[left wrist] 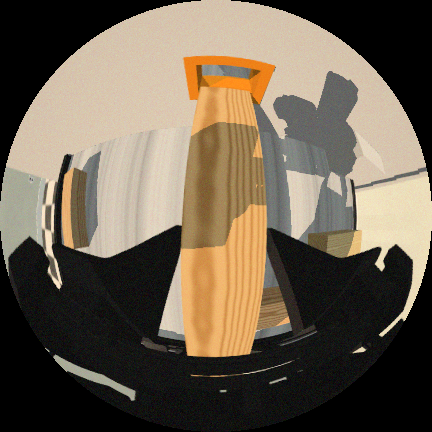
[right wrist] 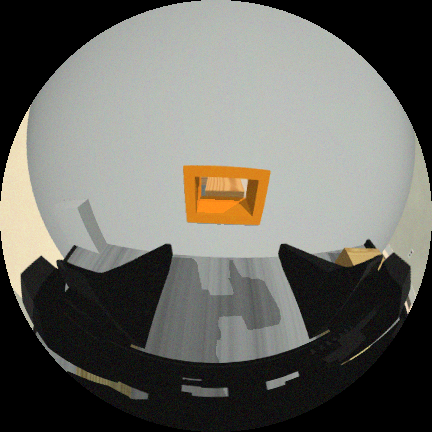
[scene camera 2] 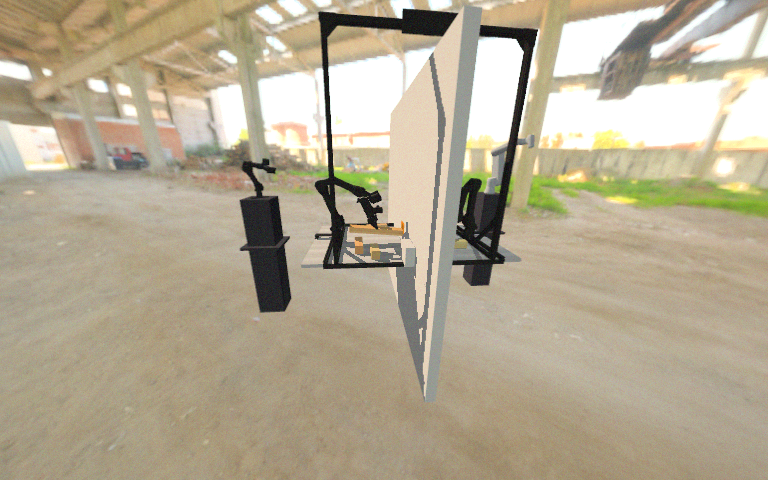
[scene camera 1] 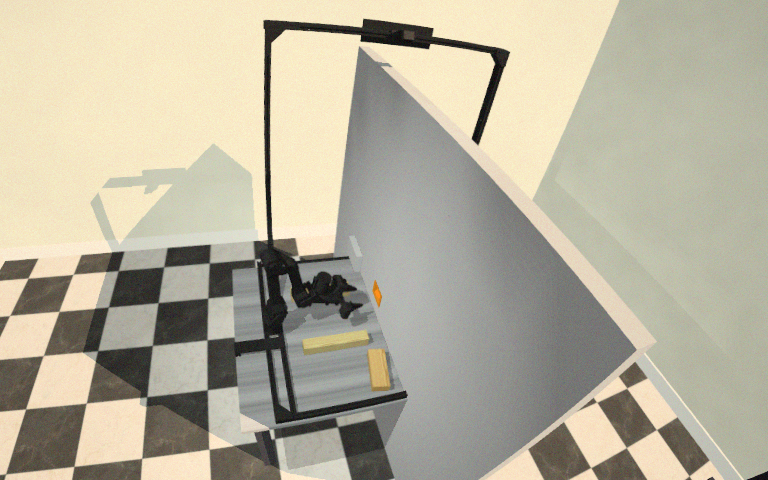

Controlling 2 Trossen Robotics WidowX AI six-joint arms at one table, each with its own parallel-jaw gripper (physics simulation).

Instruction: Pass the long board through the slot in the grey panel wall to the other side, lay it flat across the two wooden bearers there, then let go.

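Frame: origin at the left arm's base, x ahead, y left, z up, level; centimetres.
Seen in the pictures: left gripper, fingertip midpoint: (left wrist: pixel 224 232) (scene camera 2: pixel 377 228); right gripper, fingertip midpoint: (right wrist: pixel 227 250) (scene camera 1: pixel 359 297); right arm's base, link origin: (scene camera 2: pixel 468 236) (scene camera 1: pixel 272 328).
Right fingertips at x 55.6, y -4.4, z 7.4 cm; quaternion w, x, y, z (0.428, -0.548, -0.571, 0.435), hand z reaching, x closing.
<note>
A point is followed by its place in that frame.
The long board (scene camera 2: pixel 376 229) (left wrist: pixel 223 190) @[x 29.5, y -4.0, z 8.1 cm] (right wrist: pixel 225 186) @[x 41.8, y -4.0, z 7.1 cm] lies roughly level, its far end at the mouth of the orange-framed slot (scene camera 1: pixel 377 293) @[x 47.2, y -6.3, z 5.9 cm] (left wrist: pixel 220 61) @[x 43.0, y -3.5, z 11.1 cm] (right wrist: pixel 225 219) @[x 48.5, y -4.2, z 5.3 cm]. In the right wrist view that end shows through the opening; how deep it sits is unclear. My left gripper (scene camera 2: pixel 374 226) @[x 26.6, y -4.2, z 8.0 cm] (left wrist: pixel 224 232) @[x 26.6, y -4.2, z 8.0 cm] is shut on the board from above. My right gripper (scene camera 1: pixel 357 297) @[x 55.6, y -4.4, z 7.4 cm] (right wrist: pixel 227 250) @[x 55.6, y -4.4, z 7.4 cm] is open and empty across the grey panel wall (scene camera 1: pixel 481 237) @[x 48.3, y 38.1, z 75.6 cm] (scene camera 2: pixel 464 113) @[x 46.5, y -76.0, z 63.1 cm], facing the slot. One pale bearer (scene camera 1: pixel 335 341) @[x 69.0, y 11.6, z 2.5 cm] lies on its side of the table; the other (scene camera 1: pixel 293 294) is mostly hidden under the right arm.
A tan block (scene camera 1: pixel 378 369) @[x 56.1, y 26.3, z 1.9 cm] lies near the panel on the right arm's side. Small wooden blocks (scene camera 2: pixel 358 245) @[x 14.4, y -22.7, z 3.1 cm] (scene camera 2: pixel 374 251) @[x 23.1, y -31.8, z 2.8 cm] stand below the board on the left arm's side. A pale upright piece (scene camera 1: pixel 355 253) @[x 51.0, y -29.6, z 7.8 cm] (right wrist: pixel 92 225) @[x 49.5, y -27.0, z 3.4 cm] stands against the panel. A black frame (scene camera 1: pixel 267 141) @[x 88.7, y -34.1, z 61.9 cm] surrounds the table.
</note>
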